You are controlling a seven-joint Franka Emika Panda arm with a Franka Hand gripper.
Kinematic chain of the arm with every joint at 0, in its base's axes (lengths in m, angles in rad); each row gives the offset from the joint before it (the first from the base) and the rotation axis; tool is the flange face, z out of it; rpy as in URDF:
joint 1: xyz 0 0 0.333 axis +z
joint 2: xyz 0 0 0 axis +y
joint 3: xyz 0 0 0.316 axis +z
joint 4: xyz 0.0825 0 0 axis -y
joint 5: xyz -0.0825 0 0.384 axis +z
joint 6: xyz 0 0 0 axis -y
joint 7: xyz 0.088 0 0 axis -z
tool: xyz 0 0 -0.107 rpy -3.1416 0 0
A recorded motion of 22 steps. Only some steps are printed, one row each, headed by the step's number.
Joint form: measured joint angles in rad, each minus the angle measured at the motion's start. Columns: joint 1, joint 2, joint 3, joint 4, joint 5, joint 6, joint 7.
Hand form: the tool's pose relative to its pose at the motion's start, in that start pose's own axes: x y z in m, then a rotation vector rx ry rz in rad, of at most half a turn. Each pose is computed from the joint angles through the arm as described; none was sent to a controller.
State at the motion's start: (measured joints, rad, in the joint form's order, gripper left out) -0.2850 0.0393 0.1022 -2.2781 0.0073 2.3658 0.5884
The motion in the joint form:
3: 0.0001 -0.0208 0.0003 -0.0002 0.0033 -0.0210 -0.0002
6: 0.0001 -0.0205 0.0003 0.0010 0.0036 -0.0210 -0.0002
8: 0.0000 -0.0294 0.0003 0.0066 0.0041 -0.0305 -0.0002
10: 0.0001 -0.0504 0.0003 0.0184 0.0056 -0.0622 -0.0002
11: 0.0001 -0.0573 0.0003 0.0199 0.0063 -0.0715 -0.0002
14: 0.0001 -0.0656 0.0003 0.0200 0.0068 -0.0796 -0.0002
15: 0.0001 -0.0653 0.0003 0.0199 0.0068 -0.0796 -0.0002
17: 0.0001 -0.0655 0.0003 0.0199 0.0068 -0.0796 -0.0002
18: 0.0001 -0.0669 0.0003 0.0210 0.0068 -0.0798 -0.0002
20: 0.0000 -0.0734 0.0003 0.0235 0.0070 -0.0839 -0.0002
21: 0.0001 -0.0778 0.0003 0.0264 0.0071 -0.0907 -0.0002
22: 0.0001 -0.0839 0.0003 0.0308 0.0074 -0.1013 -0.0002
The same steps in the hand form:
3: -0.0019 0.0008 -0.0089 0.0000 -0.0006 0.0014
6: -0.0016 0.0006 -0.0093 0.0007 0.0000 0.0016
8: -0.0010 0.0001 -0.0154 0.0031 0.0044 0.0019
10: -0.0011 -0.0002 -0.0286 0.0030 0.0056 0.0024
11: -0.0017 0.0001 -0.0321 0.0024 0.0049 0.0028
14: -0.0026 0.0006 -0.0357 0.0022 0.0053 0.0030
15: -0.0026 0.0006 -0.0355 0.0021 0.0050 0.0030
17: -0.0026 0.0006 -0.0356 0.0021 0.0052 0.0030
18: -0.0024 0.0004 -0.0368 0.0033 0.0072 0.0030
20: -0.0023 0.0003 -0.0409 0.0056 0.0114 0.0031
21: -0.0023 0.0002 -0.0439 0.0057 0.0120 0.0030
22: -0.0024 0.0002 -0.0480 0.0053 0.0121 0.0030

